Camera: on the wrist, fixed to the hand. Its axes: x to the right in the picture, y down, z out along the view.
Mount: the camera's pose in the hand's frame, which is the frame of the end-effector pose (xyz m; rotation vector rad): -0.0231 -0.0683 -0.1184 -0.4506 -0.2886 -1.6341
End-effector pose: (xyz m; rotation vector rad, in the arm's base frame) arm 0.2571 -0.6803 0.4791 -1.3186 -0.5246 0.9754
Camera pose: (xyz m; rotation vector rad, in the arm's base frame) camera 0.3597 -0.7626 0.5231 -0.6691 -1.7161 -0.3745
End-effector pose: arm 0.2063 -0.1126 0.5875 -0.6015 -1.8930 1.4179
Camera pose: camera 0.3132 -0.0741 0.6669 0.9148 -1.9388 -0.0156
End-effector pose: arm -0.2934 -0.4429 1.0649 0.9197 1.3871 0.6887
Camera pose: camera -0.4203 -0.4808 1.0238 -0.5594 1.1757 -0.3953
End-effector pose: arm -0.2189 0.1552 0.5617 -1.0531 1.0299 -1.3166
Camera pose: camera -0.3497 0.1787 0.6012 2.3524 -0.0122 1.8501
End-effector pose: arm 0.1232 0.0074 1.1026 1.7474 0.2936 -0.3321
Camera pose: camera 0.0835 0.1366 1.0717 0.6439 1.4236 -1.5020
